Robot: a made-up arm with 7 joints. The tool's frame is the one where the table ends.
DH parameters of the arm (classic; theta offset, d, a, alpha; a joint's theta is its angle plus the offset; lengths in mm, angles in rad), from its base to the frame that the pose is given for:
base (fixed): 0 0 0 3.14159
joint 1: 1.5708 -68 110 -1.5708
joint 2: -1.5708 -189 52 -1.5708
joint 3: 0 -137 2 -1.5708
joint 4: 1.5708 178 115 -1.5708
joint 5: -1.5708 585 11 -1.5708
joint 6: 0 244 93 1.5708
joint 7: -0.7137 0 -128.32 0
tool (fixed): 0.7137 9 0 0
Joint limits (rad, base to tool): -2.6..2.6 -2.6..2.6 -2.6..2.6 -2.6..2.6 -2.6..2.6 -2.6..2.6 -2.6..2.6
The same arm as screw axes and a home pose.
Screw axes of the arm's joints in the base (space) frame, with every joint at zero. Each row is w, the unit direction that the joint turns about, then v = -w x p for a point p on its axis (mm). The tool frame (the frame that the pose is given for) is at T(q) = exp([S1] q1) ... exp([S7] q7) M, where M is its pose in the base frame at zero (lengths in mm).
S1 = (0, 0, -1, 0, 0, 0)
S2 = (-1, 0, 0, 0, -68, -110)
S3 = (0, -1, 0, 16, 0, -189)
S4 = (1, 0, 0, 0, 14, -27)
S5 = (0, 0, 1, 142, -367, 0)
S6 = (0, 1, 0, -599, 0, 378)
S7 = (0, 0, 1, 386, -471, 0)
M: xyz 374 470 608 (mm) quaternion w x y z 1 0.000002 0 0
Joint limits (deg, base to tool): -148.97..148.97 -148.97..148.97 -148.97..148.97 -148.97..148.97 -148.97..148.97 -148.97..148.97 -148.97..148.97

